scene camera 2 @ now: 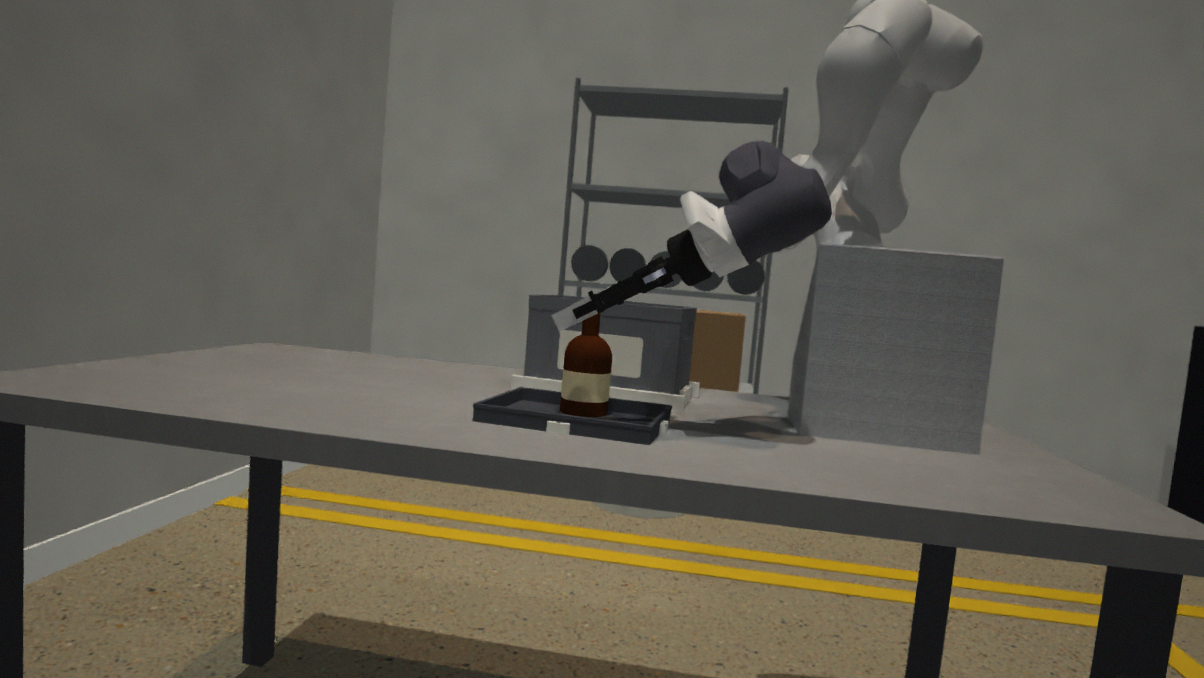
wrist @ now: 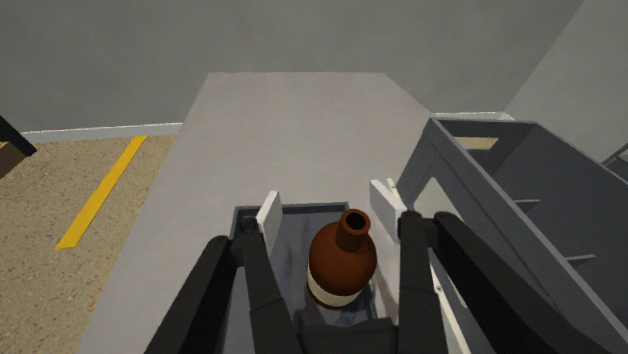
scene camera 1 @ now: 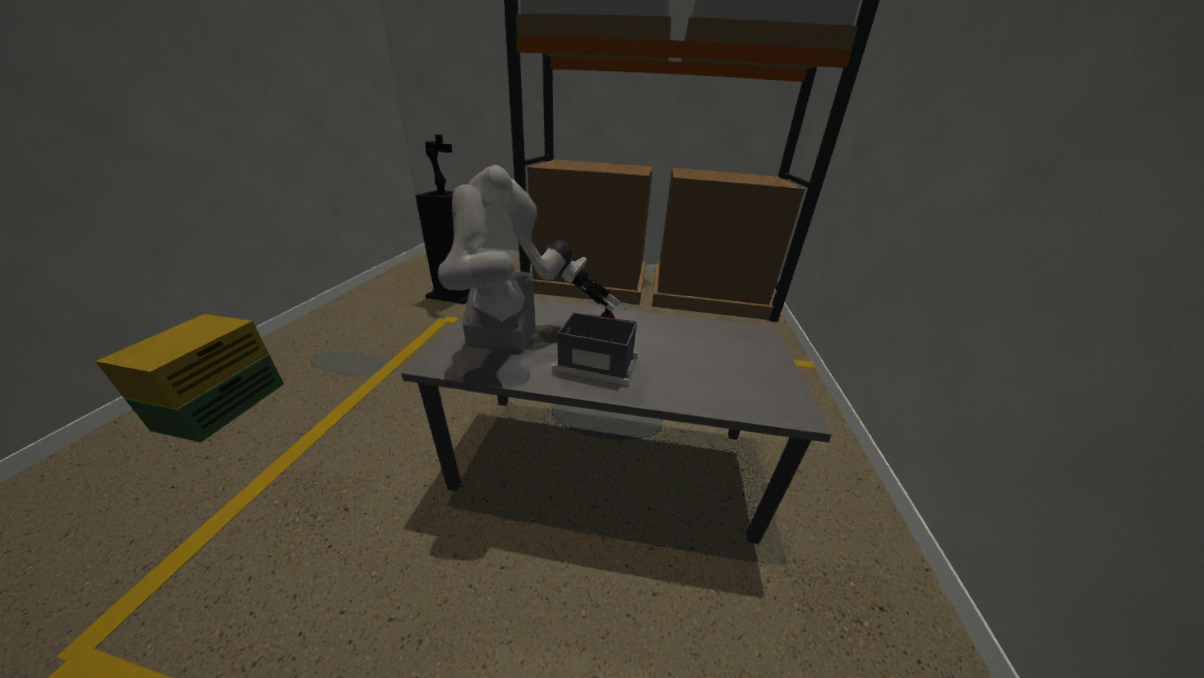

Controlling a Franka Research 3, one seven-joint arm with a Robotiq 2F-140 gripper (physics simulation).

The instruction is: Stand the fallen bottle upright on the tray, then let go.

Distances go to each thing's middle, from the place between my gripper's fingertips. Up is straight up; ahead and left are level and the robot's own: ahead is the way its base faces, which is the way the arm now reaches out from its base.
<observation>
My gripper is now 70 mm above the brown bottle [scene camera 2: 586, 377], 30 mm past it and 20 mm to the left of it. Also, from my hand: pale rail [scene camera 2: 677, 401] 160 mm to the right, 140 mm below, 20 mm behind.
</observation>
